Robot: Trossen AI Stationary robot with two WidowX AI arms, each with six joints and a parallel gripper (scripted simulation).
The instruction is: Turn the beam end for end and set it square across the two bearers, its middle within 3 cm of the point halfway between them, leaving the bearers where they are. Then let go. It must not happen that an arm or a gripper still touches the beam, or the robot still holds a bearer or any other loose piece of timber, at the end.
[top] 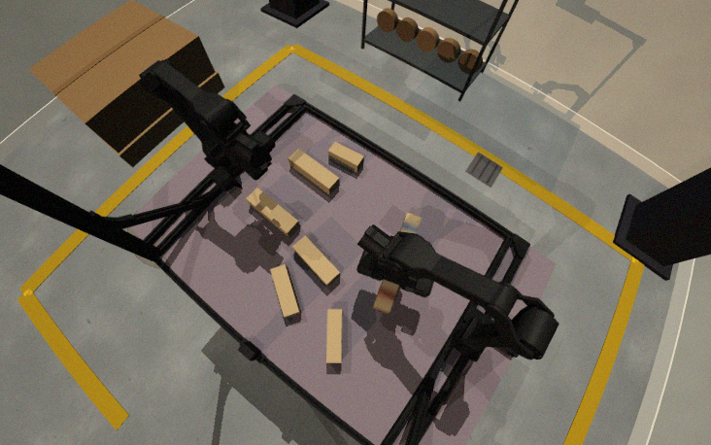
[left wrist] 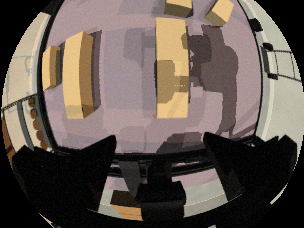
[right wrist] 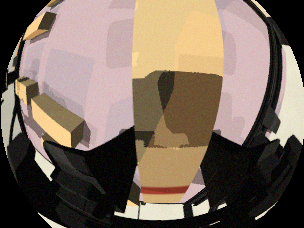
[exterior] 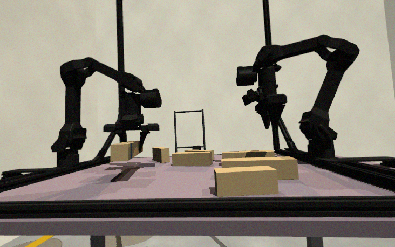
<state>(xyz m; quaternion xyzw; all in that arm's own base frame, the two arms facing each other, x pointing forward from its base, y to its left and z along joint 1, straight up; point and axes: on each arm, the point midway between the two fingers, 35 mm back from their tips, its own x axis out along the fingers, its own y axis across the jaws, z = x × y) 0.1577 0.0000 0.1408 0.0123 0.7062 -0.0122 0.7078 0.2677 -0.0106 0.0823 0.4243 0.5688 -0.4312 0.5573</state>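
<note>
The beam is 5 cm ahead of my right hand, 2 cm below it and 1 cm to the left of it.
</note>
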